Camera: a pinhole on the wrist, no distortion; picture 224 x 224 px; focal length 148.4 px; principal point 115.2 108.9 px. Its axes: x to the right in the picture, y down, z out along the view. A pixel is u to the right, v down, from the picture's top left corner.
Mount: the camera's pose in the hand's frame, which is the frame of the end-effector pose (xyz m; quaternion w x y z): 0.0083 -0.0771 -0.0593 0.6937 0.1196 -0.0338 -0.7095
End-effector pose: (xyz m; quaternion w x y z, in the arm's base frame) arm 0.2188 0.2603 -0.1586 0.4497 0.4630 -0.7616 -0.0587
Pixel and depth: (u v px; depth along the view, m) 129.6 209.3 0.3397
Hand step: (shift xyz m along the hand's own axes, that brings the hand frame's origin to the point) 0.1588 -0.1580 0.3150
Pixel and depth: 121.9 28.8 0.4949
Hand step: -0.3599 -0.1482 0.3604
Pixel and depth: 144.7 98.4 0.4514
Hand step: -0.1215 -0.2183 0.3603
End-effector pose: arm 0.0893 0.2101 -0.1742 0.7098 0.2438 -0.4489 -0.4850
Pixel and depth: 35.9 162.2 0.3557
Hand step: 0.0577 0.0651 0.3361
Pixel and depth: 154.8 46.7 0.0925
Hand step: -0.0498 -0.1111 0.0190
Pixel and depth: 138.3 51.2 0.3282
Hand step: -0.1878 -0.1620 0.2252
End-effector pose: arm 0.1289 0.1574 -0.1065 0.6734 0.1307 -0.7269 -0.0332
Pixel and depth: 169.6 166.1 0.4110
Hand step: 0.0726 -0.2807 0.3544
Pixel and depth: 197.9 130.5 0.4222
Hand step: -0.0253 -0.3626 0.3341
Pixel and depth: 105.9 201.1 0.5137
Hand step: 0.2089 -0.1170 0.5107
